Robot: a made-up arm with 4 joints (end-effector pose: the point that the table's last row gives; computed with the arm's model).
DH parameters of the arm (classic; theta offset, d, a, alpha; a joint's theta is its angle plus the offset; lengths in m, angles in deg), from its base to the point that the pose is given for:
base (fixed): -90 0.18 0 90
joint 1: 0 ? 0.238 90
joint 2: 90 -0.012 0.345 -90
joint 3: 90 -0.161 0.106 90
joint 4: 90 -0.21 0.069 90
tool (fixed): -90 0.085 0 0
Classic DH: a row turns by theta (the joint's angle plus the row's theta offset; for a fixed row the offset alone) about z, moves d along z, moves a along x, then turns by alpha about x.
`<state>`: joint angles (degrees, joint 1 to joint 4).
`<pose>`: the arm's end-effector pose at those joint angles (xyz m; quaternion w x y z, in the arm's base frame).
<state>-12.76 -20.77 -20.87 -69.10</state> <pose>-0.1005 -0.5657 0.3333 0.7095 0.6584 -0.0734 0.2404</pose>
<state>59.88 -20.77 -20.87 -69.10</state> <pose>-0.1005 -0.0225 0.7657 0.9616 0.1103 0.0833 0.2371</pose>
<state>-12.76 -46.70 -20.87 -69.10</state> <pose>0.0350 -0.5934 0.3270 0.6351 0.6458 0.0374 0.4221</pose>
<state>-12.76 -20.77 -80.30 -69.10</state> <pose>-0.3690 -0.6603 0.2897 0.4919 0.5804 -0.4941 0.4209</pose>
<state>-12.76 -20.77 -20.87 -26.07</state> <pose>-0.1326 -0.4972 0.3602 0.9015 0.3523 -0.1564 0.1967</pose>
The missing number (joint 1, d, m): -0.029
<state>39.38 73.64 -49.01 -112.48</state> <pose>-0.3137 0.1540 0.3907 0.7332 0.2341 -0.6097 0.1895</pose>
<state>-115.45 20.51 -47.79 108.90</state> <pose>-0.2072 -0.0478 -0.1302 0.9023 -0.0206 0.3012 -0.3077</pose>
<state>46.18 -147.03 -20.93 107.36</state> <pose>0.2130 -0.0918 0.4212 0.2334 -0.2318 -0.5242 0.7855</pose>
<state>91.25 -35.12 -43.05 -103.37</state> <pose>-0.0640 0.2810 0.7949 0.8703 0.2037 0.3229 0.3113</pose>
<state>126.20 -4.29 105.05 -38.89</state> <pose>-0.1499 0.0445 0.6586 0.4194 -0.4412 0.1255 -0.7834</pose>
